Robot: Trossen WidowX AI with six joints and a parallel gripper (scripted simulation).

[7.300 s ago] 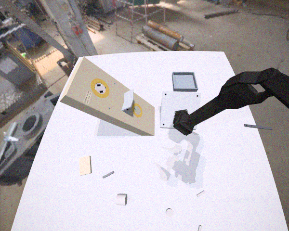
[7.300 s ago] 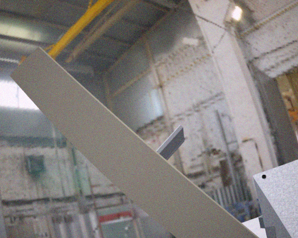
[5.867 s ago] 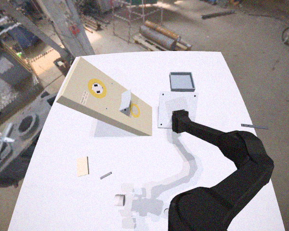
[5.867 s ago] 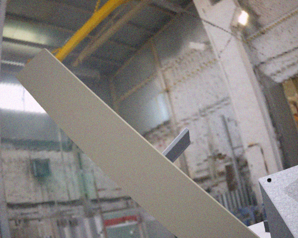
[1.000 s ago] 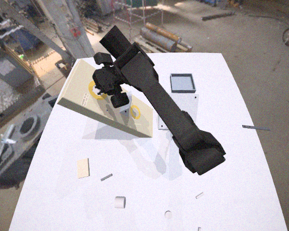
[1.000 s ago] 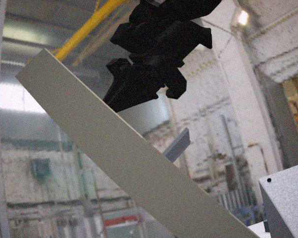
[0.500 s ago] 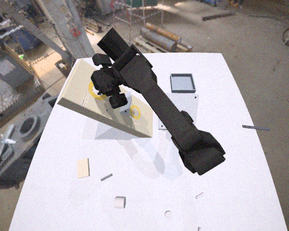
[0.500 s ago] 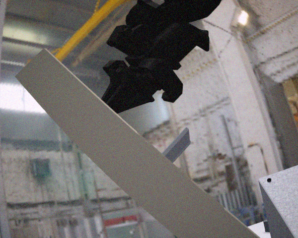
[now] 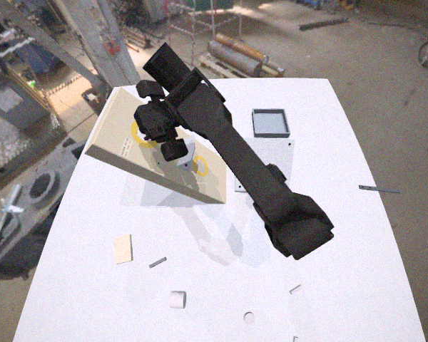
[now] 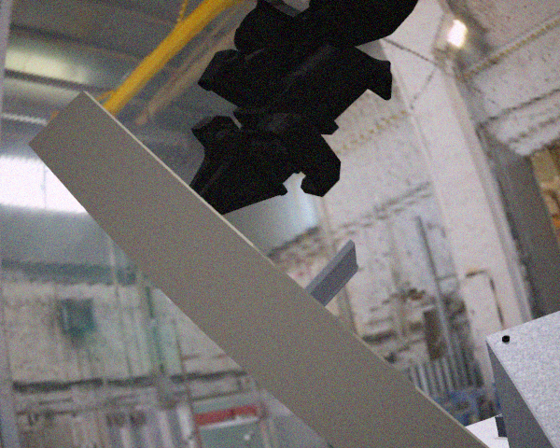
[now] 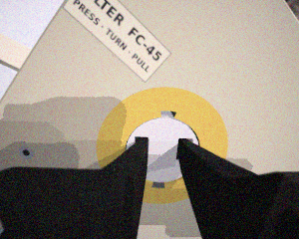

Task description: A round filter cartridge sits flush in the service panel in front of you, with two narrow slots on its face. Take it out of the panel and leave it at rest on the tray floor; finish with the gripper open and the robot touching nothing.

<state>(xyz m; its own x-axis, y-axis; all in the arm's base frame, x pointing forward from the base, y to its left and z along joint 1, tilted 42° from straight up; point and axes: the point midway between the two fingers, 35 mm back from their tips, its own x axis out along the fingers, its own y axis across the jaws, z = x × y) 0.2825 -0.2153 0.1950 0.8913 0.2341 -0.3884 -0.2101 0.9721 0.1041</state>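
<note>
Right now my gripper tip is 10 mm short of the round white filter cartridge and 10 mm above it. From my gripper tip the other things lie so: beige card: 280 mm below, 250 mm to the left, 170 mm ahead; grey tray: 430 mm behind, 280 mm below, 240 mm to the right; grey bracket: 100 mm below, 90 mm behind, 10 mm to the left.
</note>
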